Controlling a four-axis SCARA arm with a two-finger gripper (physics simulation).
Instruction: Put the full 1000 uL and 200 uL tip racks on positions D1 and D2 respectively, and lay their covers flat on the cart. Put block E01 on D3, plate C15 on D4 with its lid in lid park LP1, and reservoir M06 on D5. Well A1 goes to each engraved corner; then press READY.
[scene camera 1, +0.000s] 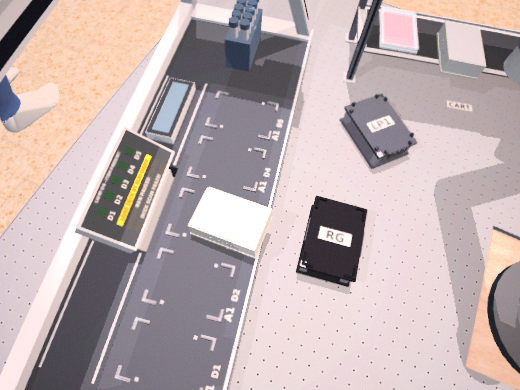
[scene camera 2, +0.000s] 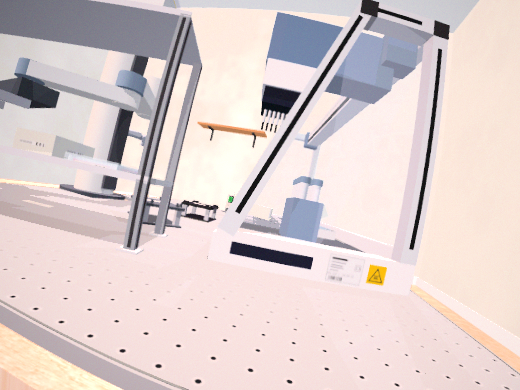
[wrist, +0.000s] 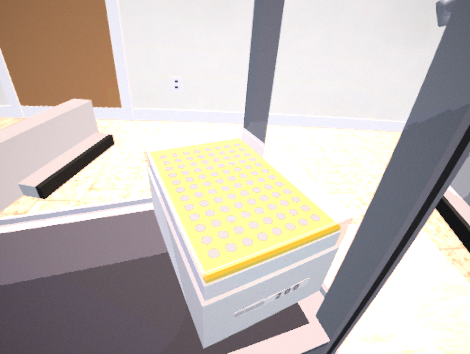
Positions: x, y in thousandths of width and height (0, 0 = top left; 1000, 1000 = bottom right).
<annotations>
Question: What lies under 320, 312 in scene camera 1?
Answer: A glass trough.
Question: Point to a dark cart mat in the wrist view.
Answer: At 239, 784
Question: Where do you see my gripper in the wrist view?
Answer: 559, 400
</annotations>
